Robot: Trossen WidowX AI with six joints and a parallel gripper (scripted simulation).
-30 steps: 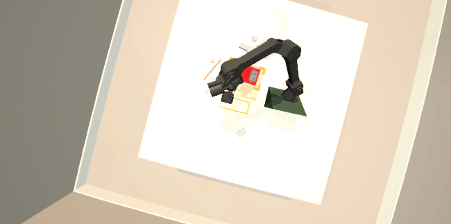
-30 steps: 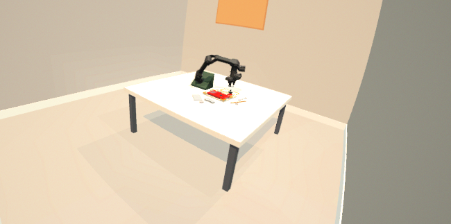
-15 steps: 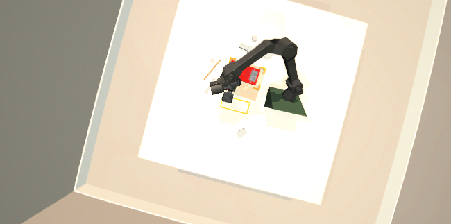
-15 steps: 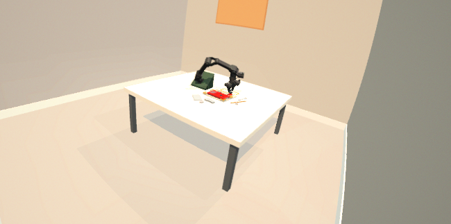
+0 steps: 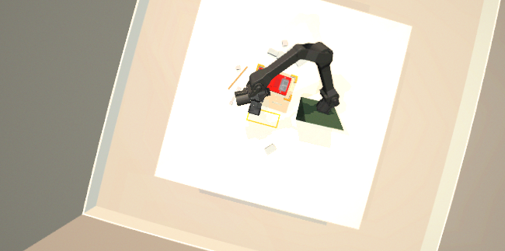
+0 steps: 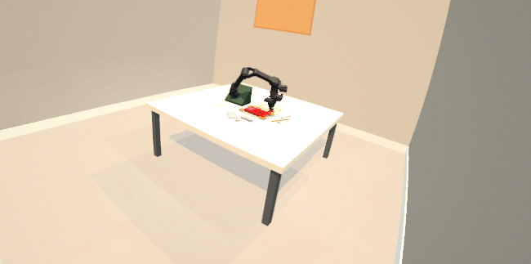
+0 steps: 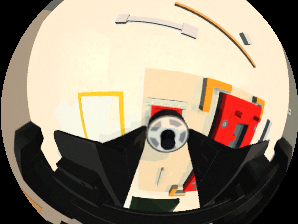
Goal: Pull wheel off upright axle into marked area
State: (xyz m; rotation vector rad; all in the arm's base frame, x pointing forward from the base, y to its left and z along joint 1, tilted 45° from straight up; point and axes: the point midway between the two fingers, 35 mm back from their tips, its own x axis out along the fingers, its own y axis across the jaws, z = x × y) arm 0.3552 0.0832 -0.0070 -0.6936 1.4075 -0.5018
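My gripper tip is right at the grey wheel. Round my gripper tip: orange rod 150 mm ahead, 80 mm to the right, 40 mm below.
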